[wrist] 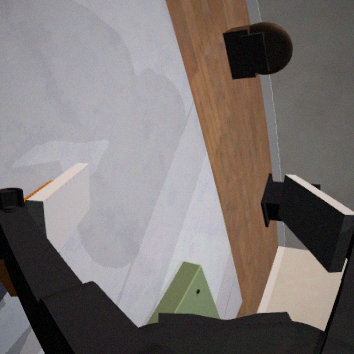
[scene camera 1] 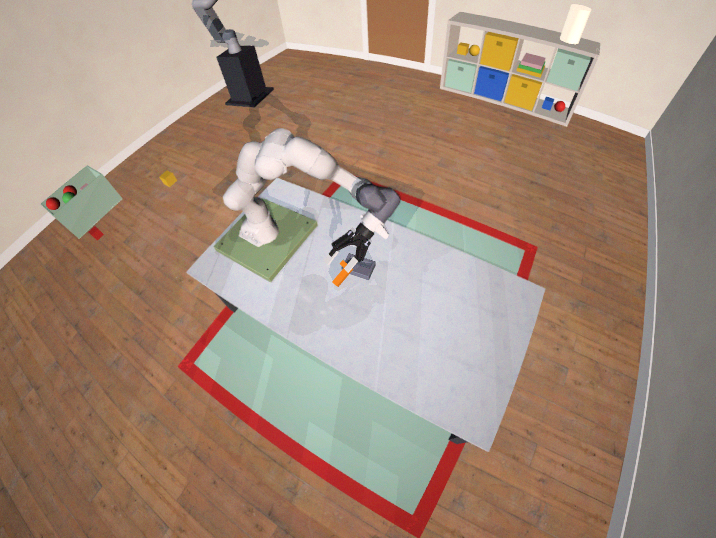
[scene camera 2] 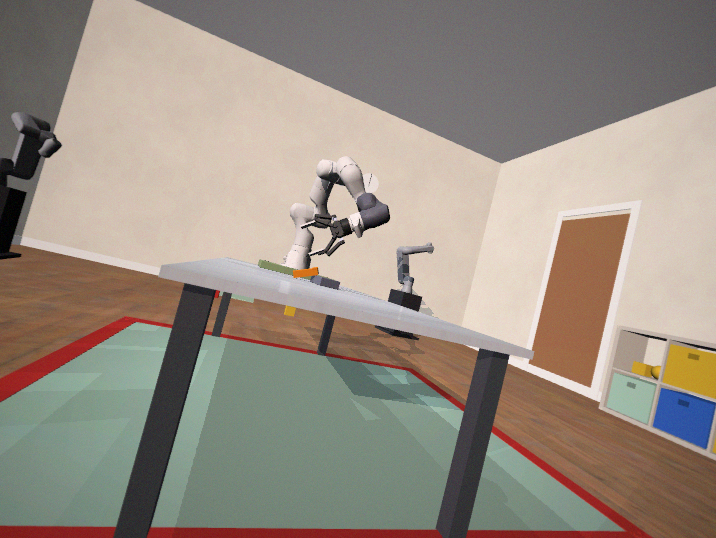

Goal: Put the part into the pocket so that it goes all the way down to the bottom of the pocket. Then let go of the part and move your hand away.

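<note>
The orange part (scene camera 1: 340, 278) (scene camera 2: 305, 272) is at the near-left side of the dark grey pocket block (scene camera 1: 365, 269) (scene camera 2: 325, 282) on the table. A finger hides part of it in scene camera 1, and whether it rests on the block's edge or beside it is unclear. Slivers of the part (wrist: 39, 191) show behind the left finger in the wrist view. The pocket's opening is not clearly visible. My gripper (scene camera 1: 341, 260) (scene camera 2: 308, 239) (wrist: 187, 190) is wide open and empty, tilted, above the table. In scene camera 1 one fingertip overlaps the part; scene camera 2 shows both fingertips above it.
The arm's base stands on a green plate (scene camera 1: 292, 241) (scene camera 2: 274, 266) at the table's (scene camera 1: 439, 347) (scene camera 2: 405, 314) left end in scene camera 1. The plate (wrist: 186, 280) also shows low in the wrist view. A shelf unit (scene camera 1: 523, 31) stands against the far wall.
</note>
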